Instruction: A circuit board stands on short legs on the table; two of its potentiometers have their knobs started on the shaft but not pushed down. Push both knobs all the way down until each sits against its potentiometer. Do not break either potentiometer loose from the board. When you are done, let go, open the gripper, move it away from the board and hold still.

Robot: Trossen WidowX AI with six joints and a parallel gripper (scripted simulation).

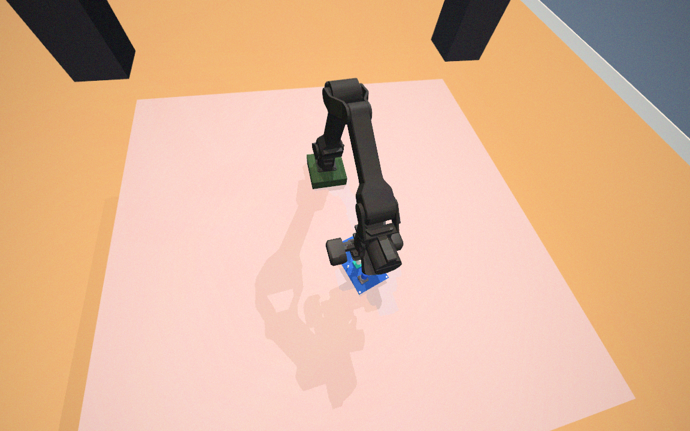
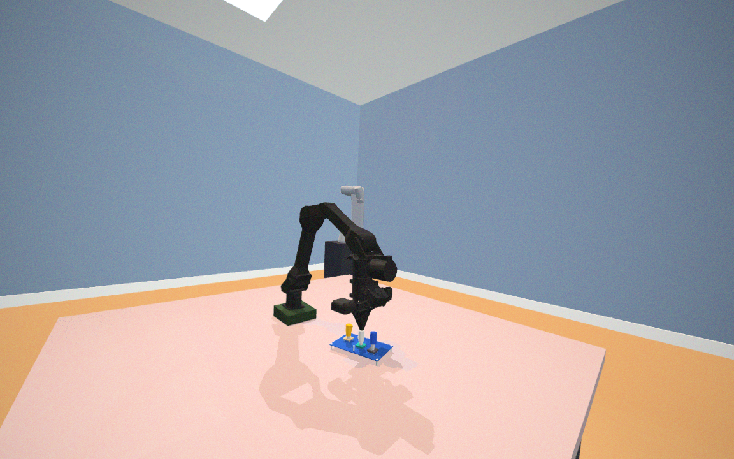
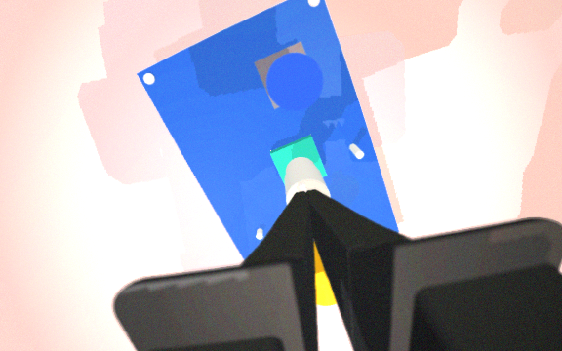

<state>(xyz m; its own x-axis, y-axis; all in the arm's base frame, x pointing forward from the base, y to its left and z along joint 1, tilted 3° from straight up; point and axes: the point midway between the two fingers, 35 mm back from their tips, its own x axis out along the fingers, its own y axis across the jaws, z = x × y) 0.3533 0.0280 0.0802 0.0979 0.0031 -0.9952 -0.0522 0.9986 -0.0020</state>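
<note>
Right now my gripper tip is 10 mm above the white knob. Round my gripper tip: orange knob (50 mm behind, 10 mm to the right, 10 mm below).
</note>
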